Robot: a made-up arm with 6 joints.
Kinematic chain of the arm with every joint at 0, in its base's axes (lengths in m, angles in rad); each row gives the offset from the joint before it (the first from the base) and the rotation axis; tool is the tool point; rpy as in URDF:
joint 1: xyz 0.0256 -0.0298 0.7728 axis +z
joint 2: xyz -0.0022 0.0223 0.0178 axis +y
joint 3: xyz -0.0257 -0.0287 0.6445 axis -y
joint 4: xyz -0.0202 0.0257 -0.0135 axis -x
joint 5: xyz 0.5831 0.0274 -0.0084 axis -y
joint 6: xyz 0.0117 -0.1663 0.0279 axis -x
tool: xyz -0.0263 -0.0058 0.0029 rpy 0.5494 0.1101 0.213
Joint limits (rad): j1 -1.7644..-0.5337 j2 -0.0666..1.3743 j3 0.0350..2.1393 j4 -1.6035..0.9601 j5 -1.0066..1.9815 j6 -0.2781..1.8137
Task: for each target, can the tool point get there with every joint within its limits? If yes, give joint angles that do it. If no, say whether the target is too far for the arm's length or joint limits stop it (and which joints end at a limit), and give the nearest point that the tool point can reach.
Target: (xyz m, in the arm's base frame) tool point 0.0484 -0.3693 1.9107
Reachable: yes | joints -1.1809 0.4225 1.7415 0.4848 1.0538 0.6942
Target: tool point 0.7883 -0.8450 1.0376
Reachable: yes | joints -0.7116 1.1291 1.0463 -0.1173 0.1651 1.4224
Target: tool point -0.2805 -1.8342 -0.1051
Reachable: no: too far | nearest point -0.1552 -1.0956 0.5455 | short by 0.992 m
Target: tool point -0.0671 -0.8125 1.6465
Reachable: yes | joints -1.5396 0.6519 1.3216 0.1575 1.1057 1.3899
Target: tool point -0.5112 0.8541 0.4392
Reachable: no: joint limits stop it (at a limit: joint 2, joint 3, joint 4) | nearest point -0.2248 0.3825 1.7967 | short by 1.465 m
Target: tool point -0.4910 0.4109 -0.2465
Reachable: no: joint limits stop it (at a limit: joint 1, joint 2, joint 3, joint 5) | nearest point -0.1399 -0.6272 0.3437 | short by 1.245 m
